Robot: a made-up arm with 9 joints.
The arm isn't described. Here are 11 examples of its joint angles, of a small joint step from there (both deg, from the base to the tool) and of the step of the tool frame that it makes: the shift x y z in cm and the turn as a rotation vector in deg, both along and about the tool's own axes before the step.
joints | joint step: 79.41 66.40 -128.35 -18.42 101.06 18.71 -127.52 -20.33 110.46 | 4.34 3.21 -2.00 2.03 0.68 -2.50 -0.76 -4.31 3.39
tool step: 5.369 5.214 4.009 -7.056 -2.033 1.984
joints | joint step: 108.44 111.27 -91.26 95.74 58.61 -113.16 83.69 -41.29 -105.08 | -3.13 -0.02 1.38 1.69 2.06 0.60 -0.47 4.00 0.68
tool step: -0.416 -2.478 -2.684 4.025 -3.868 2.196
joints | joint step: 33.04 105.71 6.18 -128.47 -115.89 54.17 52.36 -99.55 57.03 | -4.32 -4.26 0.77 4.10 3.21 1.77 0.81 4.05 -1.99
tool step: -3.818 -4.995 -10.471 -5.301 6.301 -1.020
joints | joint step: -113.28 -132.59 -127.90 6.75 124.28 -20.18 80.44 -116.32 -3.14 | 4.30 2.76 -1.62 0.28 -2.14 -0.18 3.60 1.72 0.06
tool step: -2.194 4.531 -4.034 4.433 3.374 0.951
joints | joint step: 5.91 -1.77 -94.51 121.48 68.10 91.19 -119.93 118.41 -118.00 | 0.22 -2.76 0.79 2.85 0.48 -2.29 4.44 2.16 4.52
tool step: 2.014 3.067 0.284 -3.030 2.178 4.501
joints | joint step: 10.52 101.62 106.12 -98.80 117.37 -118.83 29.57 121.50 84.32 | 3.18 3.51 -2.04 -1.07 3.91 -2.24 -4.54 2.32 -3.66
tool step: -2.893 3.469 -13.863 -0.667 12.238 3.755
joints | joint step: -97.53 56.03 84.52 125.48 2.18 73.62 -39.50 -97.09 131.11 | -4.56 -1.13 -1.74 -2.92 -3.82 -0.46 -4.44 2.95 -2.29
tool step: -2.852 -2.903 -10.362 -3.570 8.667 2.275
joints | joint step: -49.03 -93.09 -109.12 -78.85 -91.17 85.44 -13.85 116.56 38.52 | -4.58 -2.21 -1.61 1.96 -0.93 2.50 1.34 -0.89 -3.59
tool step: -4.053 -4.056 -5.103 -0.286 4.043 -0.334
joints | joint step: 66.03 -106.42 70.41 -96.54 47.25 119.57 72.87 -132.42 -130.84 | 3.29 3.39 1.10 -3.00 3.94 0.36 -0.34 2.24 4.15
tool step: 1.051 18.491 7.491 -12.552 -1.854 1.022
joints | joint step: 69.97 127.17 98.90 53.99 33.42 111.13 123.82 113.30 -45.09 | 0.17 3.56 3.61 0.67 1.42 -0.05 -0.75 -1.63 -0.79
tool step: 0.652 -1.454 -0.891 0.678 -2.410 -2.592
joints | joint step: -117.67 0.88 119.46 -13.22 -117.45 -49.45 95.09 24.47 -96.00 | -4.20 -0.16 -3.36 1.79 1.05 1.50 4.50 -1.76 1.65
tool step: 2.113 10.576 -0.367 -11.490 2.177 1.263
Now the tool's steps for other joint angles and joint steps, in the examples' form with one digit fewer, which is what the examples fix.
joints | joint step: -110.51 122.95 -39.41 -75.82 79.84 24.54 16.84 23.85 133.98 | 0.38 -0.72 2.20 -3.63 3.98 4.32 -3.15 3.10 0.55
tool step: -7.77 4.08 10.65 6.98 -0.66 4.86
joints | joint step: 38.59 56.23 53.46 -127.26 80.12 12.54 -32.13 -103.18 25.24 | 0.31 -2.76 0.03 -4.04 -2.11 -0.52 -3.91 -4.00 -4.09
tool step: 1.31 -0.54 5.06 0.90 -4.02 2.77
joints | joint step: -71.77 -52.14 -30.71 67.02 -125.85 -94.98 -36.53 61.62 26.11 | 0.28 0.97 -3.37 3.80 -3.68 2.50 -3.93 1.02 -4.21
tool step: -2.45 6.30 2.63 5.87 1.67 5.21
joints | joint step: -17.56 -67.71 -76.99 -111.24 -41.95 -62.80 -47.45 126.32 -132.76 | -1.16 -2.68 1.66 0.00 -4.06 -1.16 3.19 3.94 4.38
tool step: -1.95 6.82 -1.88 -2.73 2.35 6.94
